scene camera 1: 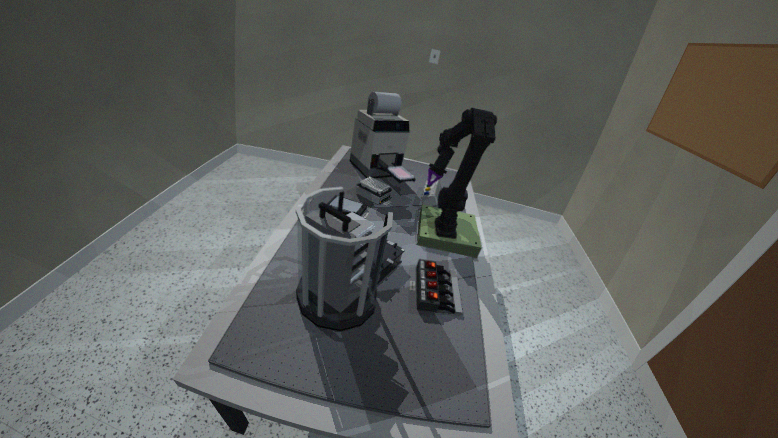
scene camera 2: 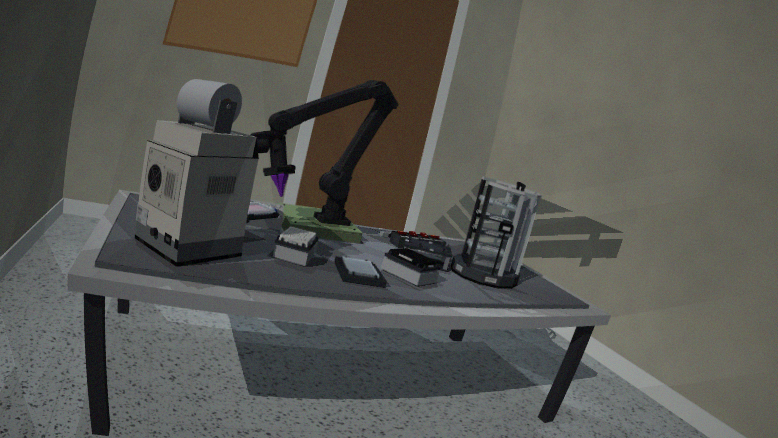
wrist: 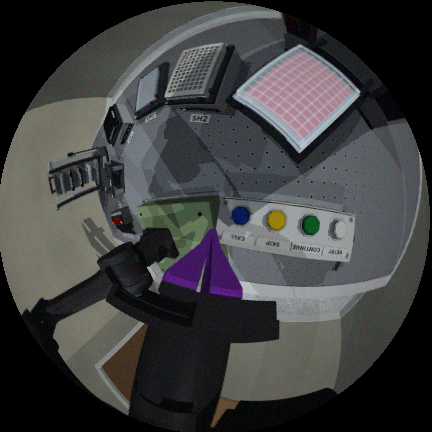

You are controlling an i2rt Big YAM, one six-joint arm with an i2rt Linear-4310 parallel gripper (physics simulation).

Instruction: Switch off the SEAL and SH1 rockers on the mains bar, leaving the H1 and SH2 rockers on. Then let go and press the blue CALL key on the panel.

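Pixels of known places: gripper, between the fingertips: (scene camera 1: 428,185) (scene camera 2: 281,196) (wrist: 211,232); arm's base, origin of its link: (scene camera 1: 445,229) (scene camera 2: 331,220) (wrist: 160,240).
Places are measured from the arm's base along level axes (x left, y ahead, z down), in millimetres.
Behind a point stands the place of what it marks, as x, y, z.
Observation:
My gripper (scene camera 1: 429,185) {-236, 79, -79} (scene camera 2: 281,194) {-236, 79, -79} (wrist: 211,232) {-236, 79, -79} is shut and empty, with its purple fingers pointing down. It hangs above the table near the CALL end of the panel. The pale panel (wrist: 258,216) {-278, 70, -21} carries a blue CALL key (wrist: 240,215) {-255, 77, -30}, a yellow SKIP key (wrist: 276,220) {-303, 67, -30}, a green CONTINUE key (wrist: 311,225) {-351, 57, -30} and a white RETRY key (wrist: 339,229) {-398, 48, -30}. The fingertips appear beside the blue key in the wrist view, apart from it. The mains bar (scene camera 1: 428,305) (scene camera 2: 419,242) stands beyond the arm's base with red rockers (scene camera 1: 431,284) {357, 85, -9} (wrist: 118,220) {293, 78, -5}. Their labels and tilt are too small to read.
The green base plate (scene camera 1: 430,242) {81, 65, 23} (scene camera 2: 348,236) {26, 110, 22} (wrist: 207,205) {-186, 86, 5} adjoins the panel. A pink-topped plate (scene camera 1: 401,173) {-339, 212, -67} (wrist: 300,92) {-355, 206, -58} lies before the tall sealer machine (scene camera 1: 381,142) {-448, 342, -175} (scene camera 2: 168,190) {-665, 459, -133}. The SH2 block (scene camera 1: 374,186) {-221, 334, -27} (scene camera 2: 296,247) (wrist: 197,70) {-249, 319, -26} and a round rack (scene camera 1: 321,272) {555, 414, -180} (scene camera 2: 492,277) {380, 492, 7} also stand on the table.

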